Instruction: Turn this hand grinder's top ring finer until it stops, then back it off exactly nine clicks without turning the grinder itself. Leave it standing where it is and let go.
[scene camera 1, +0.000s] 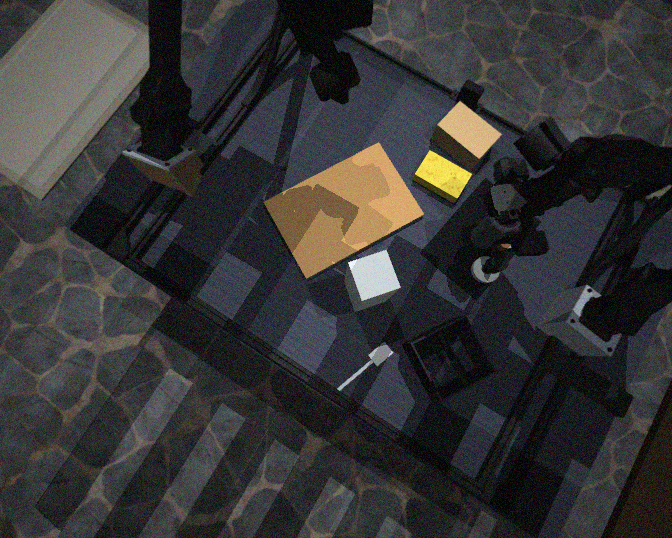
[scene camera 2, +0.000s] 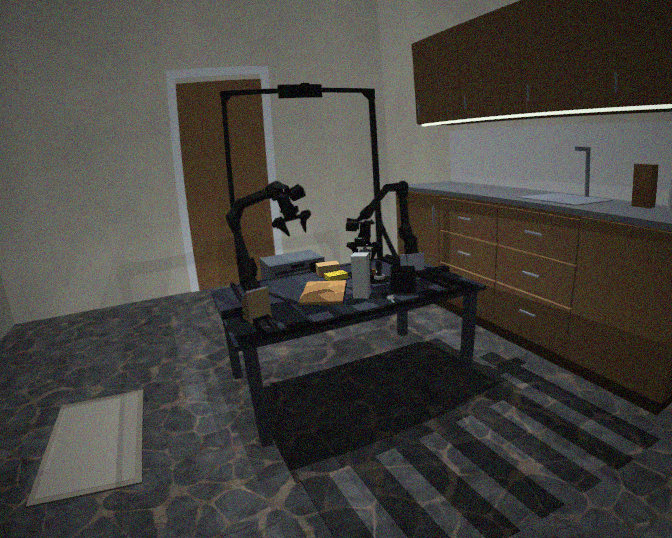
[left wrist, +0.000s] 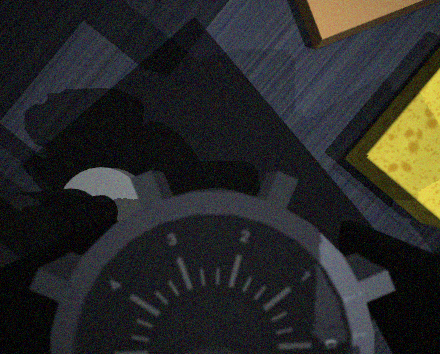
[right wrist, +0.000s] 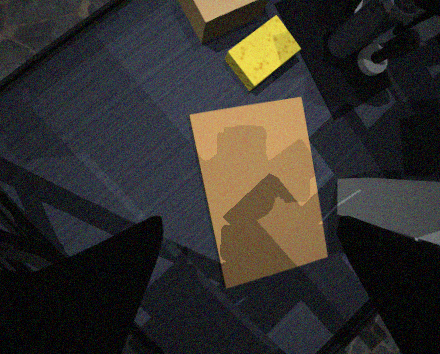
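Pixels of known places: left gripper, between the fingertips: (scene camera 1: 490, 223) (left wrist: 230, 230) (right wrist: 370, 25); right gripper, between the fingertips: (scene camera 2: 297, 234) (right wrist: 250, 225); left arm's base, origin of its link: (scene camera 1: 599, 319) (scene camera 2: 412, 253); right arm's base, origin of its link: (scene camera 1: 160, 150) (scene camera 2: 253, 293).
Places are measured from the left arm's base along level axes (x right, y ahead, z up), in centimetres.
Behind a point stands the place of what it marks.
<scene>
The hand grinder stands at the right of the table, under my left arm. The left wrist view shows its grey notched top ring (left wrist: 211, 201) @(x 1.4, y 27.8, z 4.1 cm) from close above, around a dark dial (left wrist: 208, 277) @(x 2.4, y 26.8, z 4.0 cm) with tick marks and the numbers 2 and 3. My left gripper (scene camera 1: 504, 216) (scene camera 2: 360, 241) (left wrist: 230, 230) @(x 3.0, y 27.0, z -1.6 cm) is open, with a dark finger at each side of the ring and nothing between them touching it that I can see. A small tan knob (scene camera 1: 505, 247) @(x 3.5, y 20.7, z -7.0 cm) and a pale crescent (scene camera 1: 484, 270) @(x -3.3, y 21.1, z -7.6 cm) (left wrist: 100, 182) @(x -3.7, y 21.9, z -8.8 cm) show beside the grinder. My right gripper (scene camera 1: 334, 80) @(x -4.1, y 62.2, z 18.4 cm) (scene camera 2: 291, 221) is open and empty, high above the table's far side.
A tan board (scene camera 1: 345, 208) @(x -11.4, y 53.0, z -9.0 cm) (right wrist: 261, 189) @(x -10.9, y 53.6, z -9.0 cm) lies mid-table. A white box (scene camera 1: 373, 274) @(x -23.0, y 38.1, z 9.5 cm) stands in front of it. A yellow sponge (scene camera 1: 442, 175) @(x 8.2, y 41.0, z -7.5 cm) (right wrist: 262, 50) @(x 8.8, y 41.7, z -7.5 cm) and a tan box (scene camera 1: 467, 133) @(x 18.1, y 42.6, z -4.5 cm) lie left of the grinder. A black tray (scene camera 1: 424, 368) @(x -28.6, y 19.9, z -0.6 cm) and a small spatula (scene camera 1: 379, 354) @(x -31.3, y 27.0, z -10.3 cm) lie near the front edge.
</scene>
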